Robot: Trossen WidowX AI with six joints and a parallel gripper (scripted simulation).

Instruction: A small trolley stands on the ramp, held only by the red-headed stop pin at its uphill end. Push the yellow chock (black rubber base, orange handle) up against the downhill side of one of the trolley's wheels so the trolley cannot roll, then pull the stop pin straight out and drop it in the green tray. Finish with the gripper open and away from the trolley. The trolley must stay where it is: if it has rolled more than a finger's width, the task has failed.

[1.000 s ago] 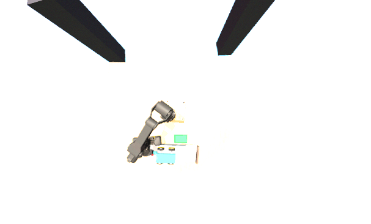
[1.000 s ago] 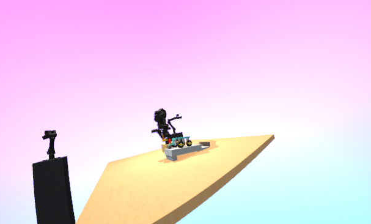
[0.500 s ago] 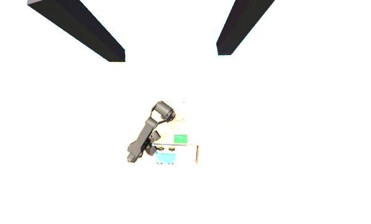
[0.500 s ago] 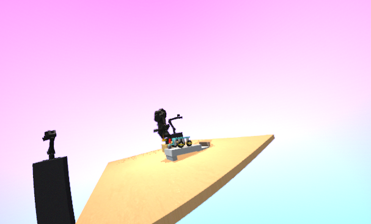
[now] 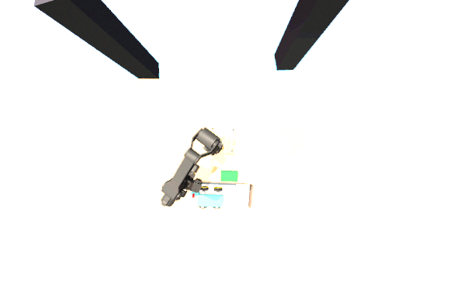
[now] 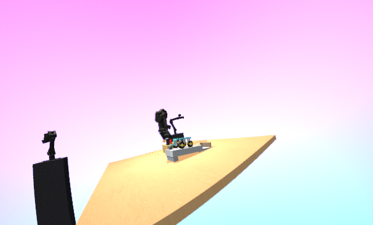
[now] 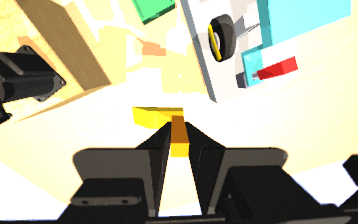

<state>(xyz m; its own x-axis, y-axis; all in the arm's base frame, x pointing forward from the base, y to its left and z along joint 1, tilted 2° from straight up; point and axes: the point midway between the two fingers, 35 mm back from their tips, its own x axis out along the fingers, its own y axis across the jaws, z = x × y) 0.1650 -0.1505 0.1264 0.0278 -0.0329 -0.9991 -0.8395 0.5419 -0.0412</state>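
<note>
Right now my gripper tip is 16 cm short of the cyan trolley, 8 cm to the right of it and 6 cm above it. From my gripper tip the other things lie so: green tray 6 cm ahead, 21 cm to the left, 18 cm below; then yellow chock 2 cm behind, 1 cm to the left, 1 cm below; then red-headed stop pin 13 cm ahead, 2 cm to the right, 4 cm below.
</note>
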